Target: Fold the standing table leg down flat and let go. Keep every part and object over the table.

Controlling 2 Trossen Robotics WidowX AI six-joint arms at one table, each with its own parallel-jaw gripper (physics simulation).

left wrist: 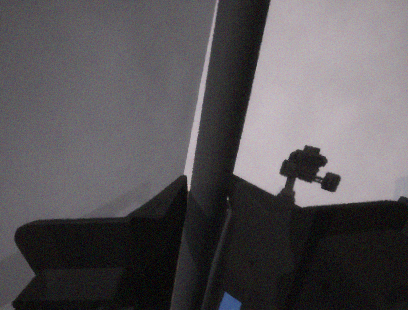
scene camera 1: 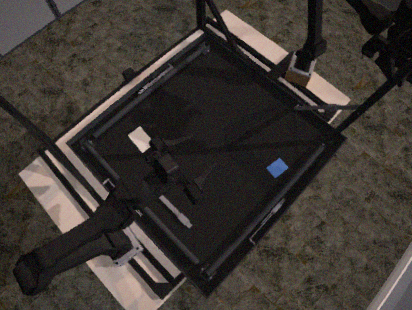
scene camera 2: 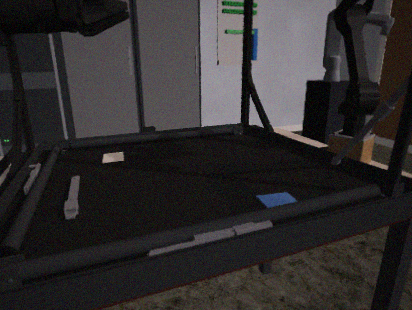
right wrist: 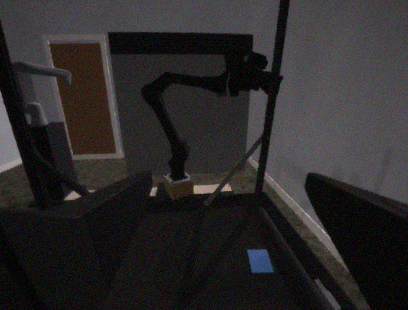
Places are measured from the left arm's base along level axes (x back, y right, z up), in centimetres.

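Where they show: left gripper, fingertip midpoint: (left wrist: 206, 180) (scene camera 1: 395, 83) (right wrist: 279, 76); right gripper, fingertip midpoint: (left wrist: 312, 180) (scene camera 1: 204, 149) (scene camera 2: 128, 10) (right wrist: 228, 179); left arm's base at its link origin: (scene camera 1: 302, 64) (scene camera 2: 352, 134) (right wrist: 178, 176); right arm's base at its link origin: (scene camera 1: 120, 245).
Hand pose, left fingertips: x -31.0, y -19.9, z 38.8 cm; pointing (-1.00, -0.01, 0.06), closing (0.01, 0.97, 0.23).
Observation:
Things, the pixels of their top centre, and the offset from my left fingertips. "spot": a spot on its surface instead.
- grey brace at a spot on its surface: (scene camera 2: 370, 129) (scene camera 1: 323, 109) spot: dx +7.9, dy +8.8, dz -31.7 cm
- blue square at a spot on its surface: (scene camera 2: 276, 199) (right wrist: 260, 261) (left wrist: 229, 307) (scene camera 1: 277, 168) spot: dx -15.4, dy +16.6, dz -43.0 cm
- white square at a spot on its surface: (scene camera 2: 113, 157) (scene camera 1: 142, 140) spot: dx -23.2, dy +68.3, dz -44.7 cm
- grey bar at its top centre: (scene camera 2: 72, 187) (scene camera 1: 167, 203) dx -42.0, dy +48.4, dz -42.1 cm
The standing table leg (scene camera 1: 362, 114) (scene camera 2: 404, 135) (left wrist: 230, 90) (right wrist: 270, 115) is a long dark post at one corner of the upturned dark table (scene camera 1: 300, 188) (scene camera 2: 200, 270). It stands upright, with a grey brace (scene camera 1: 325, 107) (scene camera 2: 370, 129) (right wrist: 235, 167) slanting from it to the table. My left gripper (left wrist: 206, 180) (right wrist: 279, 76) is shut on the leg, high above the table; both fingertips meet its sides in the left wrist view. My right gripper (scene camera 1: 200, 154) (right wrist: 228, 179) is open and empty, above the table's left half in scene camera 1.
A blue square (scene camera 1: 277, 168) (scene camera 2: 276, 199) (left wrist: 230, 302) (right wrist: 260, 261) and a white square (scene camera 1: 139, 139) (scene camera 2: 113, 157) lie on the table panel. A grey bar (scene camera 1: 175, 211) (scene camera 2: 72, 197) lies near one edge. Another dark post (scene camera 1: 200, 15) (scene camera 2: 247, 60) (right wrist: 20, 125) rises from another corner.

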